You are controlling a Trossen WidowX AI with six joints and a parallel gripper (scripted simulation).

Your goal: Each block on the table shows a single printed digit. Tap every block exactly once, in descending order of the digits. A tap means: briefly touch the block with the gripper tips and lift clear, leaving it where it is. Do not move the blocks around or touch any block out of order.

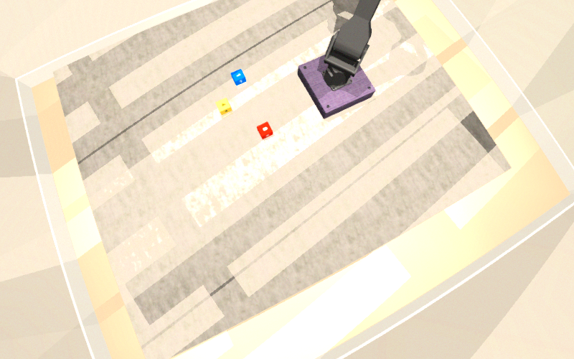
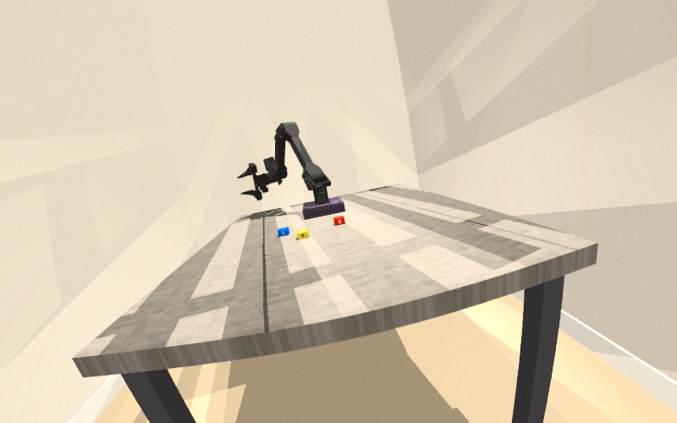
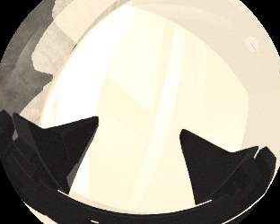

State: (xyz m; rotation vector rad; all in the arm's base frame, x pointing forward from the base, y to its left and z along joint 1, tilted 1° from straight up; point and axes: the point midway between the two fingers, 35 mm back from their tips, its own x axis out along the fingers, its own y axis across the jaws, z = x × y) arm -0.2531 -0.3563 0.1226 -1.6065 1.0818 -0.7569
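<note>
Now: the red block 480 mm ahead of my gripper tip, 430 mm to the left of it and 160 mm below it. The rest, counted from my gripper tip: yellow block: 550 mm ahead, 310 mm to the left, 160 mm below; then blue block: 480 mm ahead, 240 mm to the left, 160 mm below.
</note>
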